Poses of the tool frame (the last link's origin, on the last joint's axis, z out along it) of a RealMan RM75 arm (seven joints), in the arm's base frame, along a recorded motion.
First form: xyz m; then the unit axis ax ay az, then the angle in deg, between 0 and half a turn.
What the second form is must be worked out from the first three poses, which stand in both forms.
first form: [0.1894, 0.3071, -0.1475, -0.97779, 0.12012, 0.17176, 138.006]
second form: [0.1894, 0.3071, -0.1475, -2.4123, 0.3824, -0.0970]
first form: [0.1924, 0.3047, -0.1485, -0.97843, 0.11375, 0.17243, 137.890]
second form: [0.1924, 0.3047, -0.1485, -2.4081, 0.3792, -0.0843]
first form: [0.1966, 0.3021, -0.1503, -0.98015, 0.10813, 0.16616, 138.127]
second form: [0.1966, 0.3021, -0.1503, -2.4119, 0.3643, -0.0793]
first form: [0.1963, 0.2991, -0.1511, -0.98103, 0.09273, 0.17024, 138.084]
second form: [0.1963, 0.2991, -0.1511, -2.4059, 0.3610, -0.0481]
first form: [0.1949, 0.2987, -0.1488, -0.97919, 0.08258, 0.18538, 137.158]
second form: [0.1949, 0.2987, -0.1488, -2.3824, 0.3798, -0.0152]
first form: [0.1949, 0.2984, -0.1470, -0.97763, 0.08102, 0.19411, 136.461]
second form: [0.1949, 0.2984, -0.1470, -2.3666, 0.3932, -0.0032]
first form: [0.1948, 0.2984, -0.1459, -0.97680, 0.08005, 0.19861, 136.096]
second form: [0.1948, 0.2984, -0.1459, -2.3582, 0.3999, 0.0035]
